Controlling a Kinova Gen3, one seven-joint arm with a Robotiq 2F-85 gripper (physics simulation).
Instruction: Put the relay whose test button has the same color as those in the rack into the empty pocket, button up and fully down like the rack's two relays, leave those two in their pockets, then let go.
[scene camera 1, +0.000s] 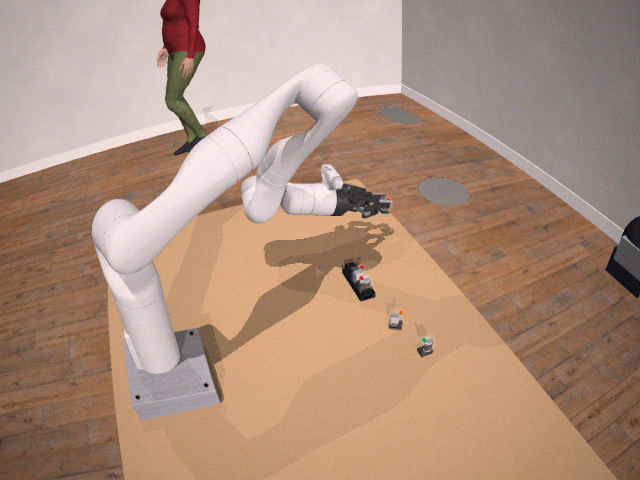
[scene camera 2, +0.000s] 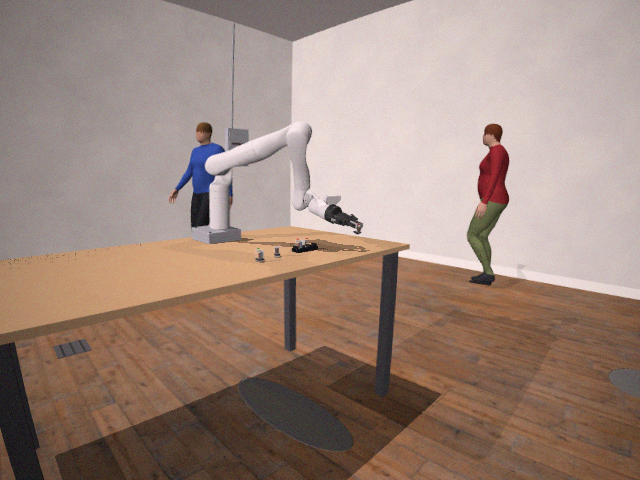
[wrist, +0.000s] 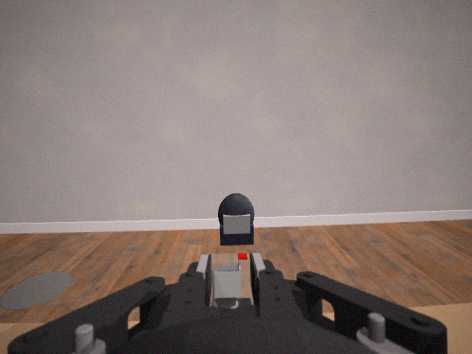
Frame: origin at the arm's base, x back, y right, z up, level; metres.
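Seen in the pictures: gripper, fingertip midpoint: (scene camera 1: 387, 201) (scene camera 2: 359, 226) (wrist: 230, 267); arm's base, link origin: (scene camera 1: 158, 355) (scene camera 2: 219, 227).
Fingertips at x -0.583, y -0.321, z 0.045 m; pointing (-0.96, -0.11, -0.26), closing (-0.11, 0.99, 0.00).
Observation:
Pixels of each thing's top centre, then the offset from my fingertips to it. Level surfaces: height alone.
- red-button relay, top centre: (wrist: 230, 258) (scene camera 1: 385, 197) dx +0.007, dy +0.001, dz +0.012 m
- black rack, top centre: (scene camera 1: 358, 276) (scene camera 2: 305, 244) dx +0.131, dy +0.166, dz -0.075 m
- orange-button relay, top centre: (scene camera 1: 397, 312) (scene camera 2: 277, 244) dx +0.100, dy +0.316, dz -0.054 m
- green-button relay, top centre: (scene camera 1: 427, 338) (scene camera 2: 259, 248) dx +0.069, dy +0.405, dz -0.054 m
- table, surface height: dz -0.098 m
My gripper (scene camera 1: 381, 204) (scene camera 2: 356, 226) (wrist: 230, 267) is held nearly level, high above the table's far right part, shut on the red-button relay (scene camera 1: 385, 205) (wrist: 227, 284). That relay's red button shows at its upper edge in scene camera 1; its exact tilt is hard to tell. The black rack (scene camera 1: 367, 296) (scene camera 2: 305, 249) stands on the table, below the gripper and apart from it. Two relays with red buttons (scene camera 1: 361, 267) (scene camera 1: 361, 277) are in the rack. The empty pocket cannot be made out clearly. The rack does not show in the wrist view.
An orange-button relay (scene camera 1: 395, 319) (scene camera 2: 277, 252) and a green-button relay (scene camera 1: 426, 346) (scene camera 2: 260, 255) stand on the table (scene camera 1: 310, 423) (scene camera 2: 129, 279), on the near side of the rack. The table's edge runs close to the gripper. Two people stand beyond the table.

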